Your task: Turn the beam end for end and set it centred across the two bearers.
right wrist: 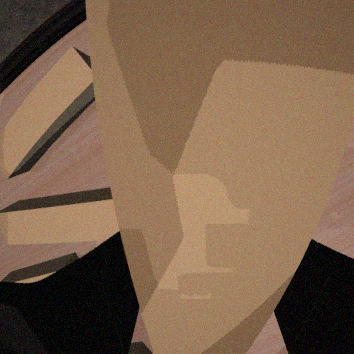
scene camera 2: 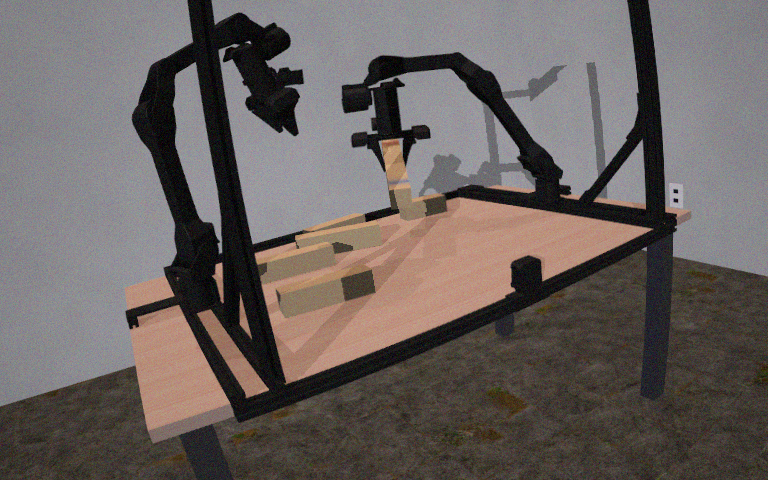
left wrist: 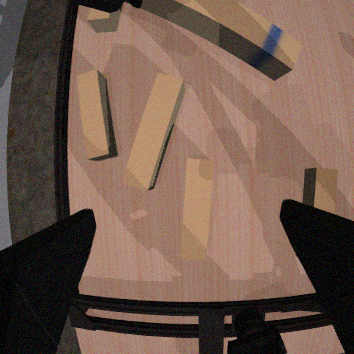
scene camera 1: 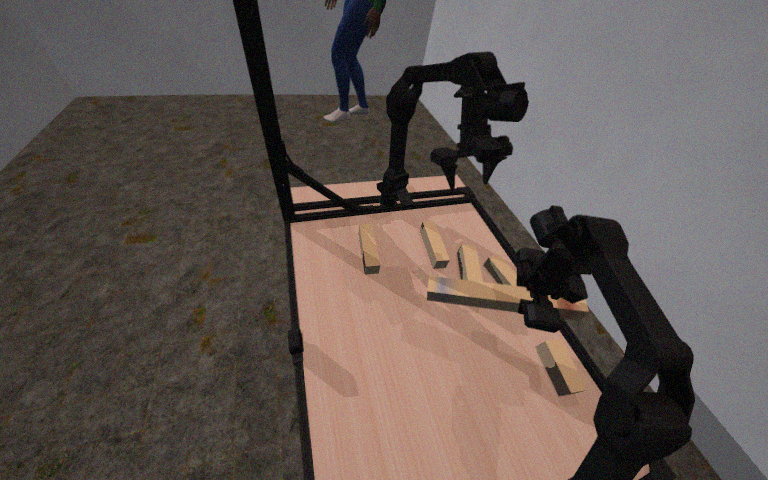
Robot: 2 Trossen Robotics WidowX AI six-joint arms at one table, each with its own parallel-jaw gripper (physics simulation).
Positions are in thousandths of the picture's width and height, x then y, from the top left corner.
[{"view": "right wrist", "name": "my right gripper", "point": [569, 629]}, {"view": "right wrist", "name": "beam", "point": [623, 377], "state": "held by my right gripper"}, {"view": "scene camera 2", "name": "my left gripper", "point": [376, 278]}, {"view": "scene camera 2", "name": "my right gripper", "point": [514, 355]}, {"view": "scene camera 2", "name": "beam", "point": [520, 393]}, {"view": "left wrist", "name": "my left gripper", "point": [532, 606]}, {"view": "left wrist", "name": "beam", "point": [713, 109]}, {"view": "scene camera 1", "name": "my left gripper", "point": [610, 391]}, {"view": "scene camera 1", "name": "my right gripper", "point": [676, 632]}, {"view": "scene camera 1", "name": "beam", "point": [644, 618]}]
